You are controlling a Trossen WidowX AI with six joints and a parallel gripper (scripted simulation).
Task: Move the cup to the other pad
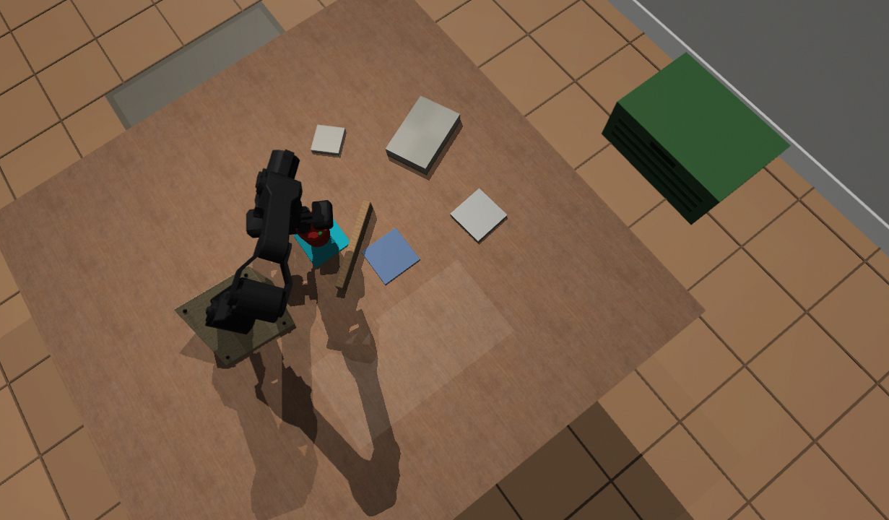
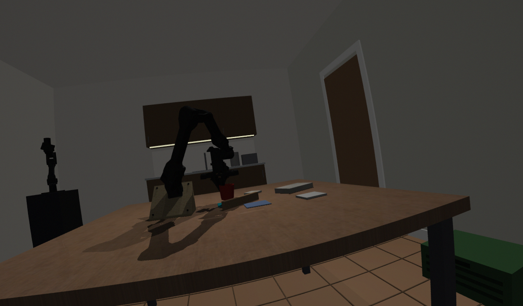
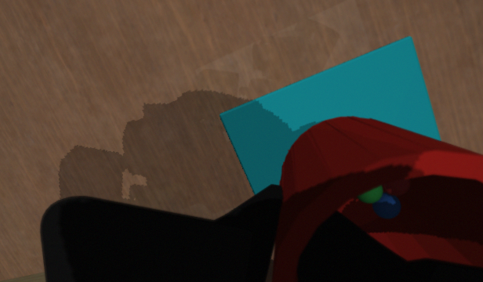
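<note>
Now: gripper tip 40 mm short of the blue marble, 30 mm to the left of it and 30 mm above it. The rest, counted from my gripper tip: cyan pad (70 mm below, 30 mm ahead, 20 mm to the right); then red cup (30 mm ahead, 20 mm to the right); then wooden bar (90 mm to the right, 80 mm ahead, 50 mm below).
</note>
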